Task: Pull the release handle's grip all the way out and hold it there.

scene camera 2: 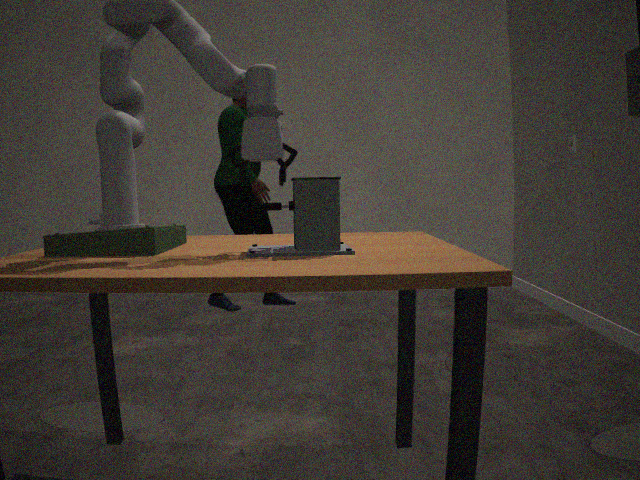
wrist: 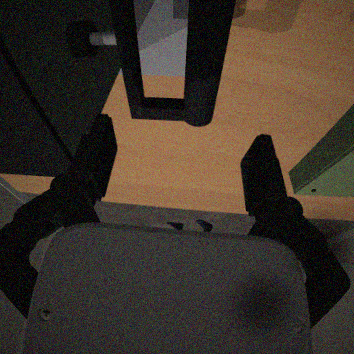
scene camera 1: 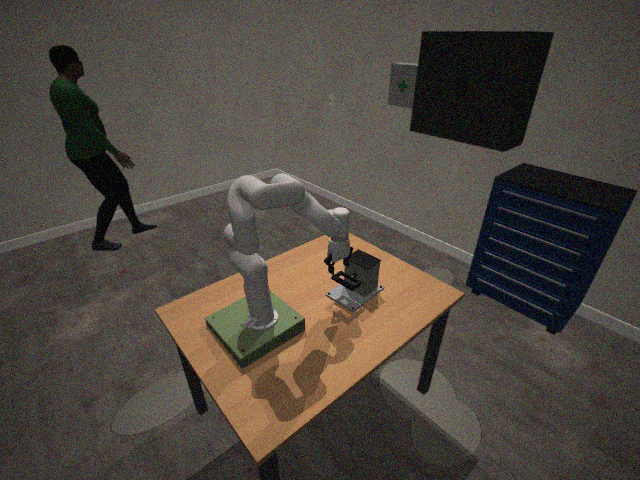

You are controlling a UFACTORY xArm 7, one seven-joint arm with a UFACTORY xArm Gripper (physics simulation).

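Note:
The release handle's black grip (scene camera 1: 343, 283) (scene camera 2: 271, 206) (wrist: 206, 60) is a rectangular loop with a thick outer bar. It stands a short way off the side of a dark grey box (scene camera 1: 363, 272) (scene camera 2: 316, 214) (wrist: 40, 100); a short light rod shows between them in the wrist view. My gripper (scene camera 1: 341, 271) (scene camera 2: 262, 181) (wrist: 182, 138) is open and empty, pointing down. Its fingertips are above the level of the grip and apart from it. In the wrist view the loop's near end lies just beyond the line between the fingertips. One finger is hard to see against the person in scene camera 2.
The box stands on a light metal plate (scene camera 1: 338, 297) (scene camera 2: 266, 251) bolted to the wooden table (scene camera 1: 217, 304) (scene camera 2: 413, 263). The arm's green base block (scene camera 1: 232, 320) (scene camera 2: 98, 242) (wrist: 332, 175) is at the other side. A person (scene camera 1: 77, 118) (scene camera 2: 230, 139) stands beyond the table.

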